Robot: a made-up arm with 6 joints.
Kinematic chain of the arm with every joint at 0, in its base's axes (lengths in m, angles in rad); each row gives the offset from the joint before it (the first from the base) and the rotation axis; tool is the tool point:
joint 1: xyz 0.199 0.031 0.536 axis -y
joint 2: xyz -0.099 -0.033 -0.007 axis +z
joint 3: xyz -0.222 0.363 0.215 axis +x
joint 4: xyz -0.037 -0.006 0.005 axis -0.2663 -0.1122 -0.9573
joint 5: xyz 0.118 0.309 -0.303 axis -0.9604 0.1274 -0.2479
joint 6: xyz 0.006 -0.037 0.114 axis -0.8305 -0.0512 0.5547
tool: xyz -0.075 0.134 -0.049
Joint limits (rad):
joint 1: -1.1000..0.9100
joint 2: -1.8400..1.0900
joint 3: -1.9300..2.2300
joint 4: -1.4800..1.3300
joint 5: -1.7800..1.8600
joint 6: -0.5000..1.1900
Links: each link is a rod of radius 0.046 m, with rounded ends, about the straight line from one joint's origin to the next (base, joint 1, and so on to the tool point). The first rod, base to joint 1, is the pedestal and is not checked.
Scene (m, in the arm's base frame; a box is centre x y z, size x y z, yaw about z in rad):
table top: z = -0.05
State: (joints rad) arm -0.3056 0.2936 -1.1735 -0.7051 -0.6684 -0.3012
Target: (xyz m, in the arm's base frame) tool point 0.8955 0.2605 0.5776
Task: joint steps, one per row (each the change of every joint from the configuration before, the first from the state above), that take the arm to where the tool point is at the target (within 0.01 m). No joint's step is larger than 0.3 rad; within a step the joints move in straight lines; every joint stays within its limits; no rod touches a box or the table.
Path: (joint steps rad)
1: 0.0450 -0.2812 0.1468 0.0436 0.0789 -0.0284
2: 0.0449 -0.2813 0.1467 0.0436 0.0789 -0.0284
3: 0.0450 -0.2812 0.1468 0.0437 0.0790 -0.0284
4: 0.0449 -0.2813 0.1467 0.0436 0.0789 -0.0284
5: 0.0450 -0.2812 0.1468 0.0436 0.0789 -0.0284
6: 0.0450 -0.2813 0.1467 0.0436 0.0789 -0.0284
7: 0.0449 -0.2812 0.1468 0.0436 0.0789 -0.0284

